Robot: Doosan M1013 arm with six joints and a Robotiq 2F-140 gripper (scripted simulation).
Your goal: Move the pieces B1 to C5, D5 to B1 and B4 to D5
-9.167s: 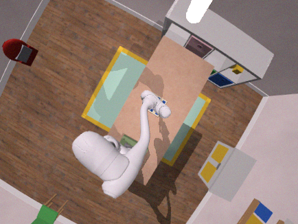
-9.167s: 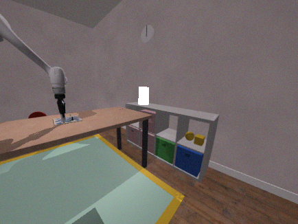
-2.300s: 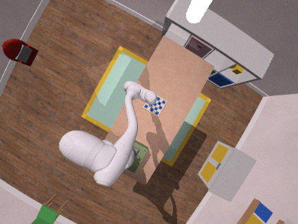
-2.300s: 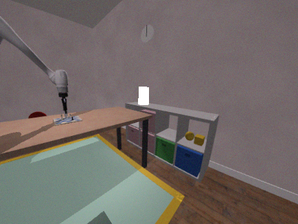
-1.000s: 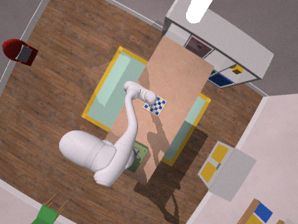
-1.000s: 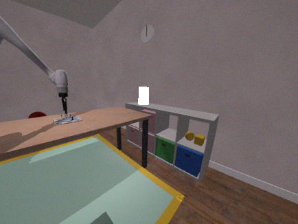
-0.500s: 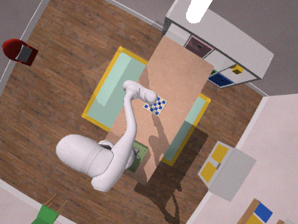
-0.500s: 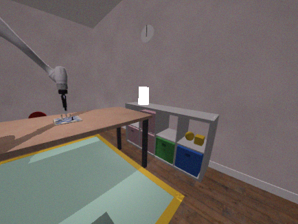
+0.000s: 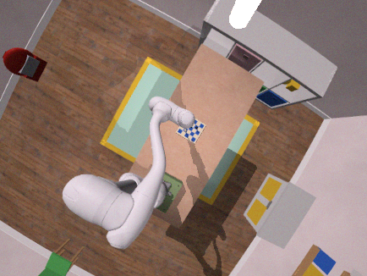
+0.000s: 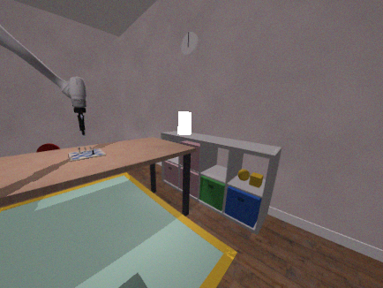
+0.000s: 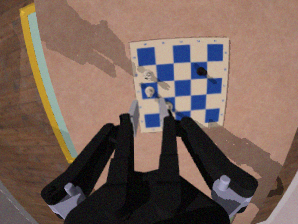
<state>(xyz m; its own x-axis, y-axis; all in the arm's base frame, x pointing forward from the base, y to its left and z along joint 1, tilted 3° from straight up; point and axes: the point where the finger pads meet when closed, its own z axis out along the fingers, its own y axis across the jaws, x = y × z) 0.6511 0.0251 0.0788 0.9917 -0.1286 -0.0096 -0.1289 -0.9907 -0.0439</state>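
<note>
Right now my hand is 140 mm above the chessboard, 80 mm to the left of it and 10 mm past it. From my hand the other things lie so: dark chess piece (120 mm to the right, 120 mm below, 20 mm ahead).
</note>
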